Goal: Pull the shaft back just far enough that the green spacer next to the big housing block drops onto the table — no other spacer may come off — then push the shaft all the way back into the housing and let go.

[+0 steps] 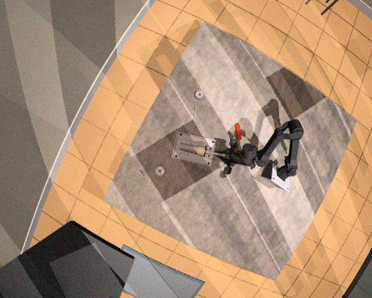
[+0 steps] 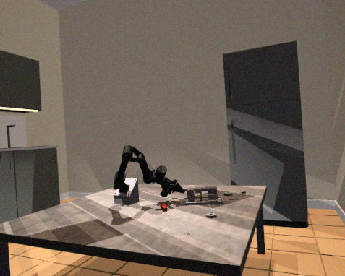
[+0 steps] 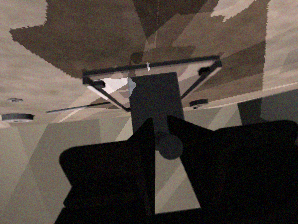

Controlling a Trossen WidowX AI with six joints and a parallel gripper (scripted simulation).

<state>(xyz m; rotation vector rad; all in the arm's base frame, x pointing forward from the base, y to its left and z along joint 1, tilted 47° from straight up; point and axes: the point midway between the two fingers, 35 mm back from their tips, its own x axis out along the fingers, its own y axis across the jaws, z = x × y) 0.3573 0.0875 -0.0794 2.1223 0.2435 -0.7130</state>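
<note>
Now: the cream spacer 80 mm ahead of my gripper tip, 40 mm to the left of it and 20 mm above it. Round my gripper tip: thin rod 210 mm ahead, 90 mm to the right, 60 mm below; green spacer 90 mm ahead, 40 mm to the left, 30 mm below; shaft 40 mm ahead, 20 mm to the left, 20 mm above.
</note>
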